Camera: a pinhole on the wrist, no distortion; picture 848 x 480 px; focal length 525.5 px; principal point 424.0 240.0 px. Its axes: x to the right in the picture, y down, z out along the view. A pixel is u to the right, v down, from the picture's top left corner.
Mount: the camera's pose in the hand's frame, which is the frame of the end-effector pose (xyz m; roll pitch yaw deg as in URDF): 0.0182 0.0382 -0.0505 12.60 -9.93 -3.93
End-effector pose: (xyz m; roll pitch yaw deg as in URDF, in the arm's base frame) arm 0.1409 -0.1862 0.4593 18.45 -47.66 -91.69
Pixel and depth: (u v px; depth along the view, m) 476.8 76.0 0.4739
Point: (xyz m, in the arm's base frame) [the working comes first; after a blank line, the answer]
In the camera's frame: 0.0476 -0.1479 0.4739

-0.1691 0.0596 0.6397
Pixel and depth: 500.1 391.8 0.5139
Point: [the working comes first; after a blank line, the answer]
In the camera's frame: 0.0744 0.1484 0.5139

0.0654 0.1742 0.7879
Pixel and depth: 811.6 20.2 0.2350
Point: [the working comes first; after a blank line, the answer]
In the camera's frame: 0.1733 -0.0983 0.2350

-0.0290 -0.1757 0.6573
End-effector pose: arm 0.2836 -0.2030 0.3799 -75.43 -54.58 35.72
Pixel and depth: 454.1 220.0 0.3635
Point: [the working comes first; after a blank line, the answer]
In the camera's frame: 0.0208 -0.0138 0.3635

0.0257 -0.0473 0.4295
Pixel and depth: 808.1 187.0 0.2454
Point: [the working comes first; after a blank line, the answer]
In the camera's frame: 0.1794 -0.0248 0.2454

0.1753 -0.0444 0.5593
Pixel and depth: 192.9 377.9 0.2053
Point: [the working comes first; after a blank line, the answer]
In the camera's frame: -0.0903 0.0539 0.2053

0.1559 -0.1076 0.2833
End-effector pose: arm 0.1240 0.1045 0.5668 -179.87 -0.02 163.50
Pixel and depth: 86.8 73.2 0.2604
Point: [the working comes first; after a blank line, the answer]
In the camera's frame: -0.1671 -0.0827 0.2604

0.2877 -0.0329 0.4137
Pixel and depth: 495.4 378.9 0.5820
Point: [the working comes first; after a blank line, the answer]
In the camera's frame: 0.0791 0.1538 0.5820

0.1471 0.1621 0.0110
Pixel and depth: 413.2 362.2 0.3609
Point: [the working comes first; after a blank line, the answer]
In the camera's frame: -0.0074 0.0839 0.3609

0.1873 0.1332 0.2535
